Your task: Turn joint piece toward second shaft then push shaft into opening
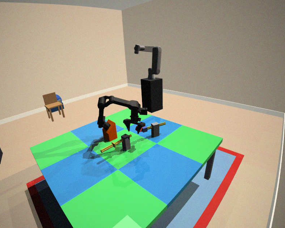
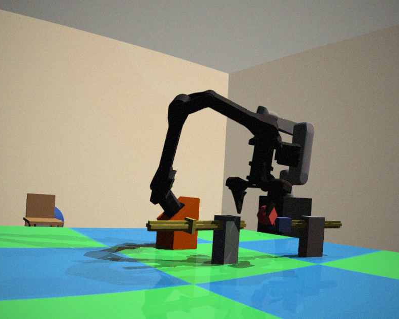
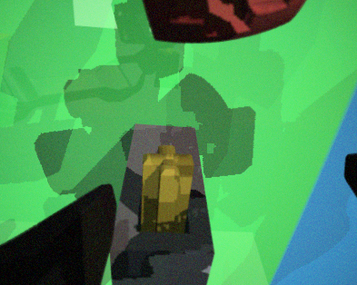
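Now: the red joint piece 30 mm behind my gripper tip, 80 mm to the left of it and 10 mm below it.
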